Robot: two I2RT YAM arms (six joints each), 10 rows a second.
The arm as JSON. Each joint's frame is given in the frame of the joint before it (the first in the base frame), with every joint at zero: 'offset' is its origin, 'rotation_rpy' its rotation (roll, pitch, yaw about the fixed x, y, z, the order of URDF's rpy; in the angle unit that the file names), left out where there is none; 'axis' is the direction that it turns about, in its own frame. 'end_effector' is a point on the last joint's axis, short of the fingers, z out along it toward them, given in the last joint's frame.
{
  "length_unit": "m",
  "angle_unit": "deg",
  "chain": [
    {
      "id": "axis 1",
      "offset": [
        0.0,
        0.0,
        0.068
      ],
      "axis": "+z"
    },
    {
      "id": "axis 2",
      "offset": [
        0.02,
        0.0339,
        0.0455
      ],
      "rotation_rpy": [
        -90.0,
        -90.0,
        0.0
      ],
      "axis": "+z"
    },
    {
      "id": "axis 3",
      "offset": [
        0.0,
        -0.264,
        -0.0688
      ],
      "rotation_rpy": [
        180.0,
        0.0,
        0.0
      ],
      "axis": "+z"
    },
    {
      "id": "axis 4",
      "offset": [
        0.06,
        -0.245,
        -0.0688
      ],
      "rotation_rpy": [
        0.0,
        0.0,
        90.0
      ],
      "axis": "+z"
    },
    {
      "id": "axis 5",
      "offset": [
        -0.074,
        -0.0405,
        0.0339
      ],
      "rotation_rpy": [
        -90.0,
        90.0,
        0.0
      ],
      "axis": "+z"
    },
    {
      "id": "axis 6",
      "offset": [
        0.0,
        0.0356,
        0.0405
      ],
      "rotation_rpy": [
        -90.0,
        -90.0,
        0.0
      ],
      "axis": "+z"
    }
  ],
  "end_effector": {
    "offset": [
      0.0,
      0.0,
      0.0
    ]
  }
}
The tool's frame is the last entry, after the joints.
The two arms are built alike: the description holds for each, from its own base.
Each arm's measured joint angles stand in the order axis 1, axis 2, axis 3, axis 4, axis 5, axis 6.
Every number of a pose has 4 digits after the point. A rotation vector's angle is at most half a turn.
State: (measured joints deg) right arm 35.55 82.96 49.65 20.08 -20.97 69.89; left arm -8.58 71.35 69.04 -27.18 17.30 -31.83
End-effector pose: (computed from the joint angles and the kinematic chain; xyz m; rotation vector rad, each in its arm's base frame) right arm 0.2609 0.2021 0.2666 0.3245 2.0890 1.5529; left arm 0.2721 -0.0518 0.3606 -0.2450 2.1323 -0.7359
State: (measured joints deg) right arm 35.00 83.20 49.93 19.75 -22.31 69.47; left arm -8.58 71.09 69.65 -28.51 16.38 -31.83
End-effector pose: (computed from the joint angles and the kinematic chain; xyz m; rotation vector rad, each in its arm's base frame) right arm 0.2630 0.2006 0.2664 0.3100 2.0985 1.5590; left arm 0.2700 -0.0509 0.3631 -0.2576 2.1378 -0.7182
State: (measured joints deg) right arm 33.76 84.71 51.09 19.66 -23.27 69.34; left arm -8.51 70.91 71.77 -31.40 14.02 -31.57
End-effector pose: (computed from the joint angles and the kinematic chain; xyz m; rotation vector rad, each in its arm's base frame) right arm 0.2719 0.1987 0.2649 0.3197 2.1030 1.5548; left arm 0.2669 -0.0487 0.3715 -0.2824 2.1410 -0.6704
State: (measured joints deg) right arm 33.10 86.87 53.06 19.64 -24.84 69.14; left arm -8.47 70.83 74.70 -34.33 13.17 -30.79
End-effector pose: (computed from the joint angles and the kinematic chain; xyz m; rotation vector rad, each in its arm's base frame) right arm 0.2814 0.2013 0.2646 0.3076 2.1120 1.5663; left arm 0.2633 -0.0474 0.3842 -0.2769 2.1372 -0.6470
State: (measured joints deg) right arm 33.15 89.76 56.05 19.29 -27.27 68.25; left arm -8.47 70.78 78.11 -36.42 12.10 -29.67
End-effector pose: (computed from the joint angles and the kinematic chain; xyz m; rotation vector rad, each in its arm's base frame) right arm 0.2911 0.2096 0.2651 0.2578 2.1310 1.5899; left arm 0.2595 -0.0462 0.4007 -0.2604 2.1108 -0.6204
